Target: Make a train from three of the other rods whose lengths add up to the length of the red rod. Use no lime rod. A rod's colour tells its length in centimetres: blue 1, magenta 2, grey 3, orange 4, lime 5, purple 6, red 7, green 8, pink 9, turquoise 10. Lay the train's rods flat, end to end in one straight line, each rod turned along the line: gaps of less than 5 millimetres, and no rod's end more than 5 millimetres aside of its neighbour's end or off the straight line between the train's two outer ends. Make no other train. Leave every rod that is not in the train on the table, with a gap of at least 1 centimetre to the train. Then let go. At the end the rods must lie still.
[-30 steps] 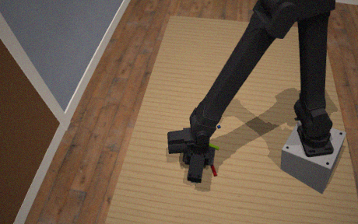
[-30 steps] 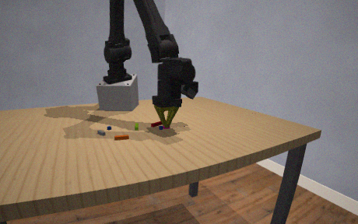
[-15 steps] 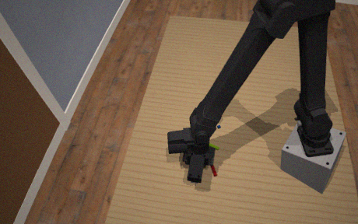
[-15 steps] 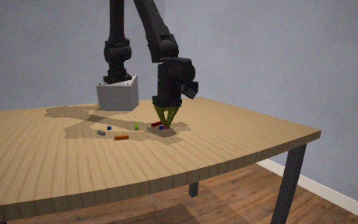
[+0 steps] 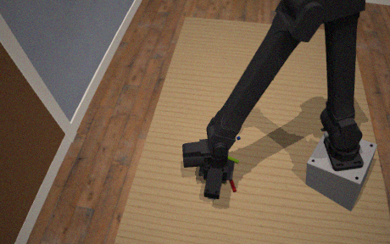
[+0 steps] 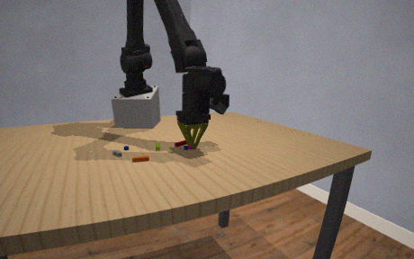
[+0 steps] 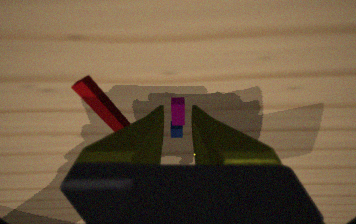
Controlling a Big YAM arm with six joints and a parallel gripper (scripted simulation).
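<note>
My hand is 10 mm above the magenta rod. The rest, counted from my hand: orange rod: 10 mm ahead, 170 mm to the right, 10 mm below; then red rod: 50 mm behind, 10 mm to the left, 10 mm below; then lime rod: 60 mm behind, 80 mm to the right, 10 mm below.
</note>
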